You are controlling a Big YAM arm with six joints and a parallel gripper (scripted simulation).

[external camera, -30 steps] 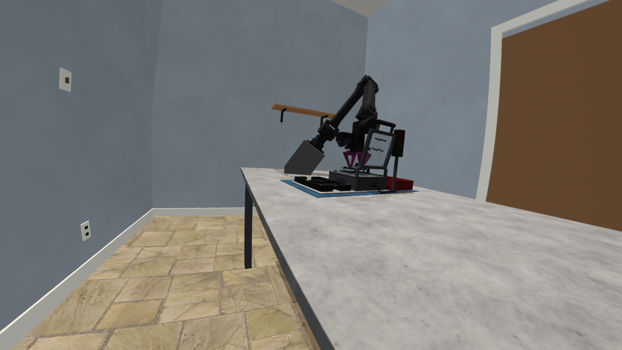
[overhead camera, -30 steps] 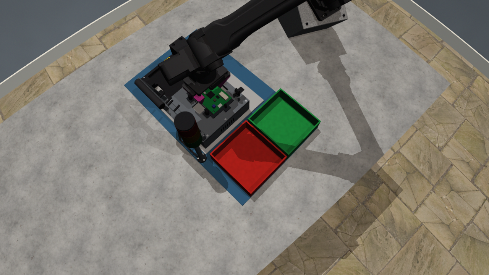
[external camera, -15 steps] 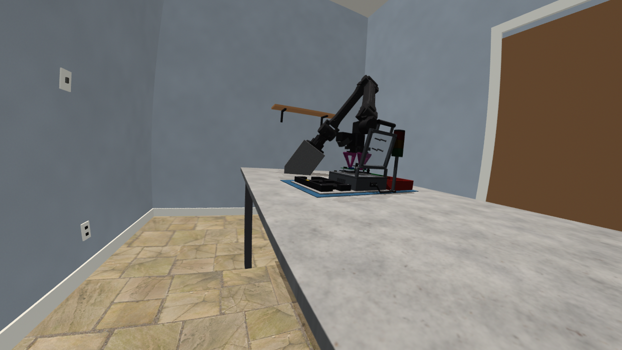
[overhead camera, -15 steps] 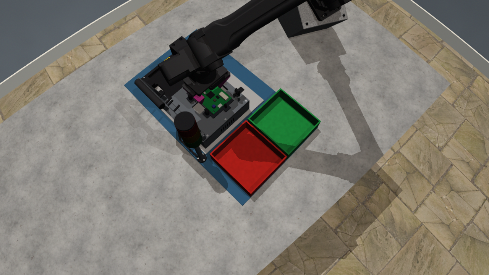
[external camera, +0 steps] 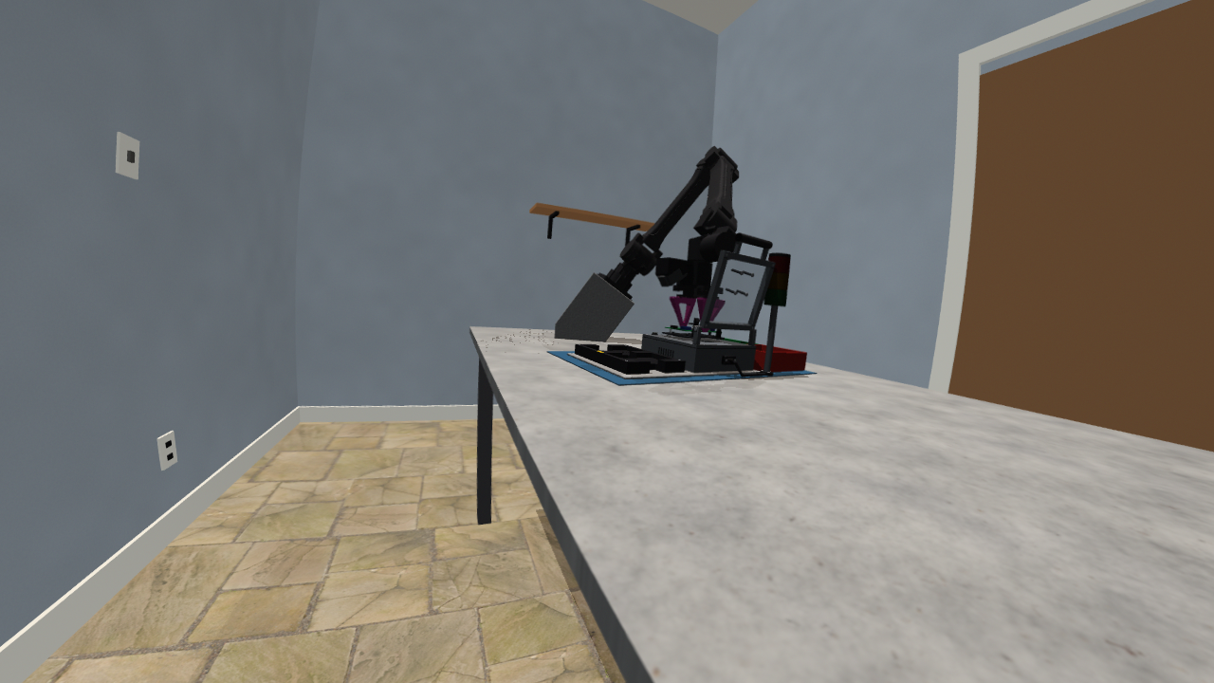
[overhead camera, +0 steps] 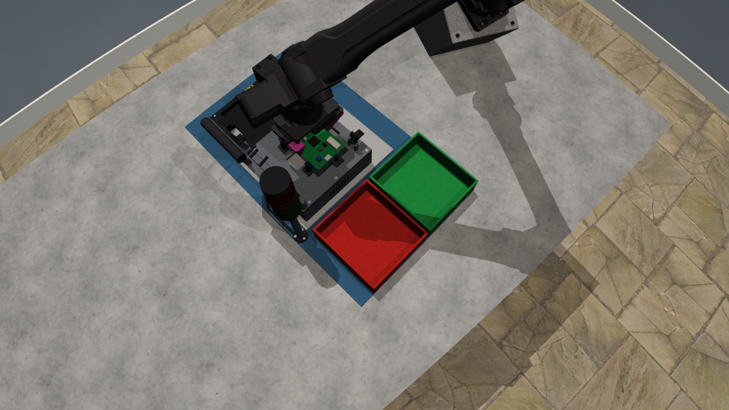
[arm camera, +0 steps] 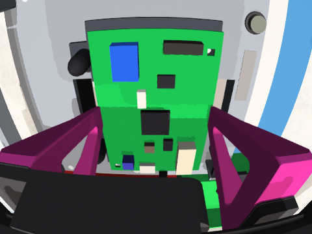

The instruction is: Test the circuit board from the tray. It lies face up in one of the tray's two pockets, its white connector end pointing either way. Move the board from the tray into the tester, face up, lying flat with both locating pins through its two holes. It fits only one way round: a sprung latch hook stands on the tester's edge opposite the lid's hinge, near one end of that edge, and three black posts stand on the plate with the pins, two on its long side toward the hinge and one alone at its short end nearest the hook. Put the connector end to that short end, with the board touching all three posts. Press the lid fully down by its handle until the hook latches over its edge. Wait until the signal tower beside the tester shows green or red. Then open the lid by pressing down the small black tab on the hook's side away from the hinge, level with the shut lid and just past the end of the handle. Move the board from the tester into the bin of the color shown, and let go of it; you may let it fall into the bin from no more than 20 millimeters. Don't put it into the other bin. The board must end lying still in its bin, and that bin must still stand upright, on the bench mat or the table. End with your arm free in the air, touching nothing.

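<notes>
The green circuit board is right at my hand. Round my hand: clear lid 120 mm ahead, 30 mm to the left, 100 mm above; then tester plate 10 mm ahead, 10 mm to the left, 20 mm below; then latch hook 70 mm behind, 40 mm to the left.
</notes>
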